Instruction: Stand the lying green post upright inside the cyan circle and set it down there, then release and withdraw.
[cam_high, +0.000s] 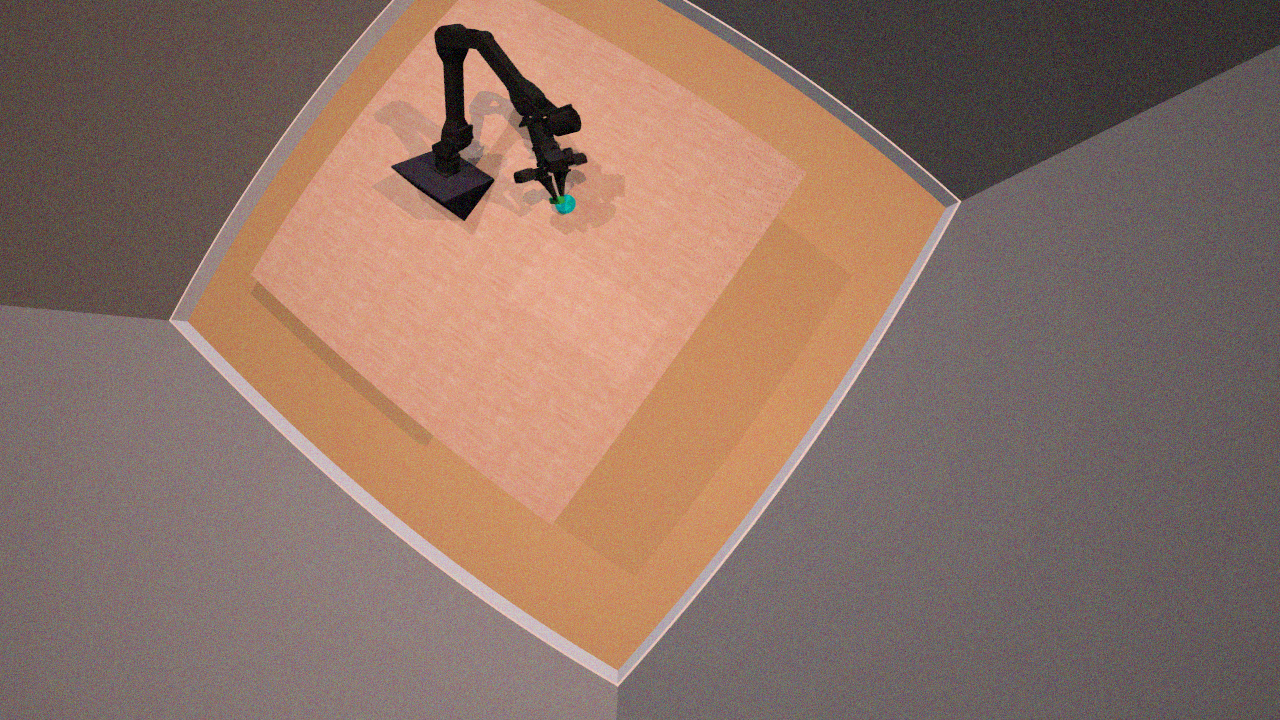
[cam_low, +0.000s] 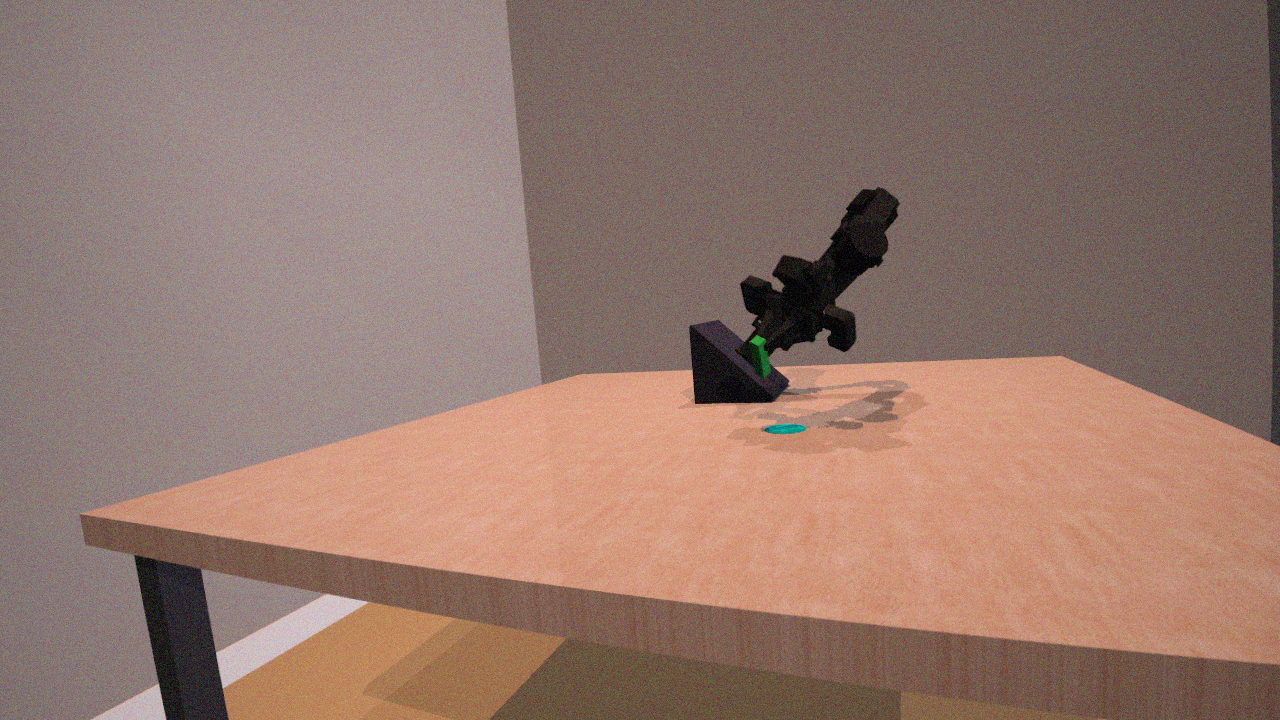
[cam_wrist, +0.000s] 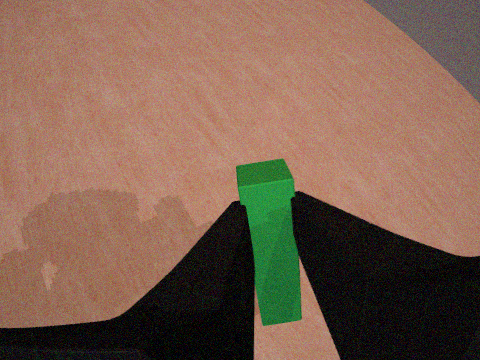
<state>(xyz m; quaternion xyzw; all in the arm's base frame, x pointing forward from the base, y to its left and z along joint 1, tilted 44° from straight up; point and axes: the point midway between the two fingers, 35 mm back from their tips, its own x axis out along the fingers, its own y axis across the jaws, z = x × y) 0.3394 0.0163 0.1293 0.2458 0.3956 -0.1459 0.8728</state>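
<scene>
Right now my gripper tip is 120 mm above the cyan circle, 30 mm to the right of it and 20 mm past it. The rest, counted from my gripper tip: green post: 20 mm below, 10 mm behind.
</scene>
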